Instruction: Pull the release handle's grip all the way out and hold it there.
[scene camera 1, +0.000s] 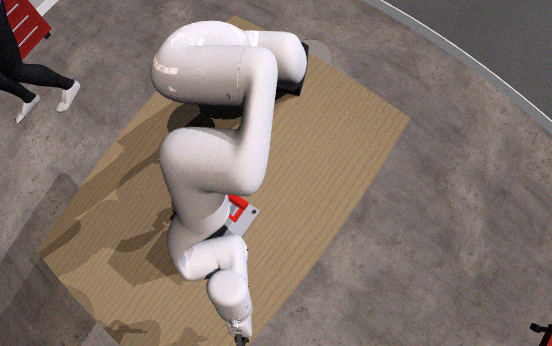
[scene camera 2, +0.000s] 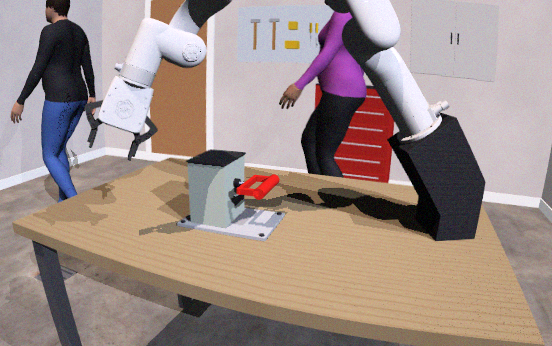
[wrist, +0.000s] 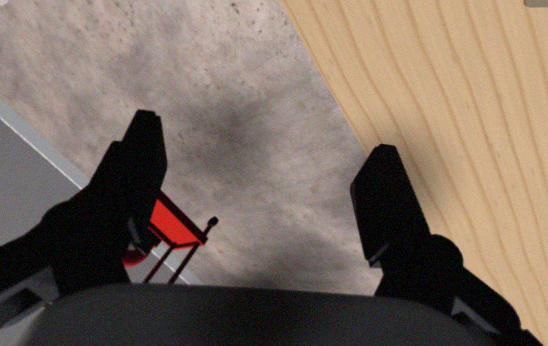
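The release handle (scene camera 2: 259, 193) (scene camera 1: 237, 201) is a red loop with a round grip bar. It sticks out from the side of a pale grey-green box (scene camera 2: 206, 192) with a black top, on a light metal base plate (scene camera 2: 254, 232) (scene camera 1: 246, 225) on the table. The arm hides most of the box in scene camera 1. My gripper (scene camera 2: 111, 152) (wrist: 267, 153) is open and empty, its two dark fingers wide apart. It hangs in the air near the table's edge, on the side of the box away from the handle, well apart from the grip. The handle does not show in the wrist view.
The wooden table (scene camera 1: 320, 165) (scene camera 2: 350, 270) (wrist: 450, 75) carries my arm's black base (scene camera 2: 452, 185), on the handle's side of the box. Two people (scene camera 2: 65, 65) (scene camera 2: 342, 70) and a red drawer cabinet (scene camera 2: 370, 150) are beyond the table. A red cart (wrist: 172, 225) is on the floor.
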